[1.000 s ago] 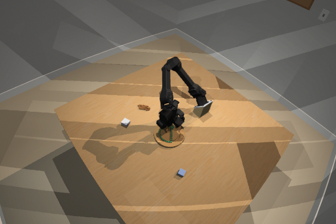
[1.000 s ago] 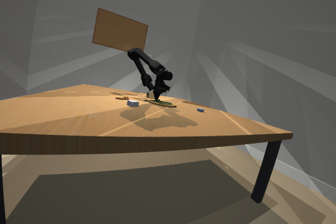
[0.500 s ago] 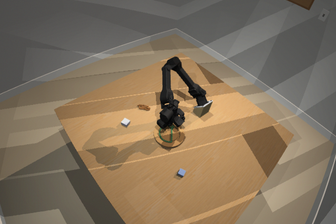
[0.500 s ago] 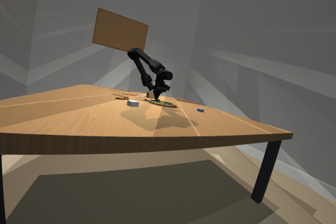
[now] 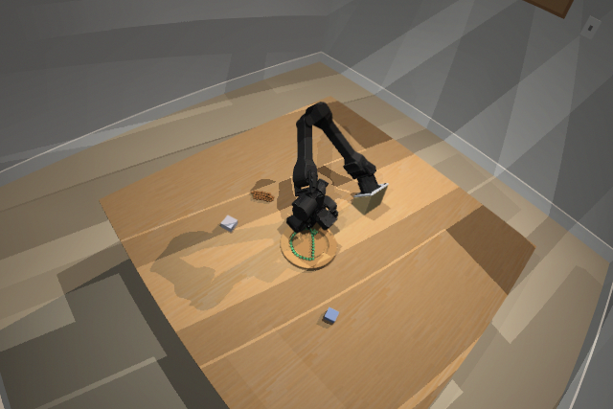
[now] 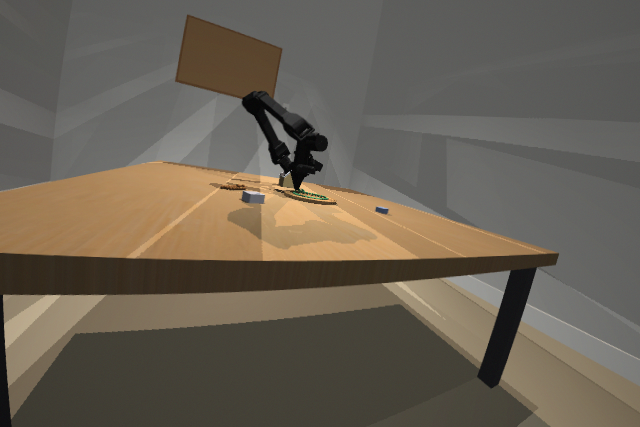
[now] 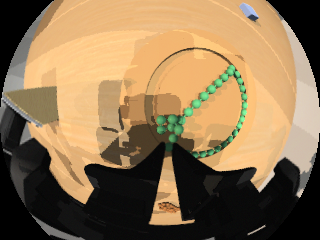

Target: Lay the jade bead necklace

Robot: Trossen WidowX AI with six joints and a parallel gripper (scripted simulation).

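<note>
Right now my gripper tip is 50 mm to the right of the round wooden bead board, 40 mm short of it and 10 mm above it. From my gripper tip the other things lie so: blue block 310 mm to the left, 130 mm ahead, 10 mm below; then pale grey block 240 mm ahead, 160 mm to the right, 10 mm below.
</note>
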